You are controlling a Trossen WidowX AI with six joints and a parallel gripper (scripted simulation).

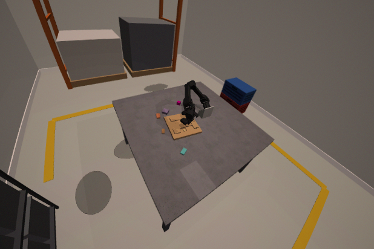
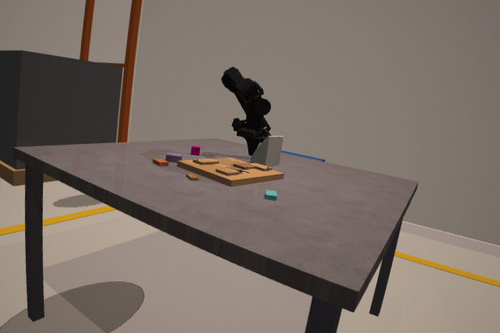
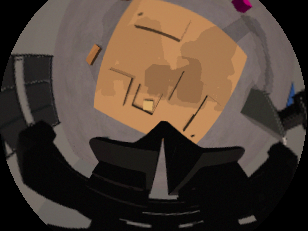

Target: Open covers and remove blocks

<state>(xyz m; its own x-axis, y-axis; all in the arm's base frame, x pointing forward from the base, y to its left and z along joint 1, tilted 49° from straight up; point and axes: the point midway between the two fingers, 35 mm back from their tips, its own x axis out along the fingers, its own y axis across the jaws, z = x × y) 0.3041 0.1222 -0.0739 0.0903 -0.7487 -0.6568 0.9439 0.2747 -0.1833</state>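
Right now the tan puzzle board is 20 mm ahead of my gripper tip, 80 mm to the right of it and 60 mm below it. Round my gripper tip: teal block (140 mm ahead, 210 mm to the left, 80 mm below); purple block (110 mm ahead, 310 mm to the right, 70 mm below); orange block (200 mm ahead, 270 mm to the right, 80 mm below).
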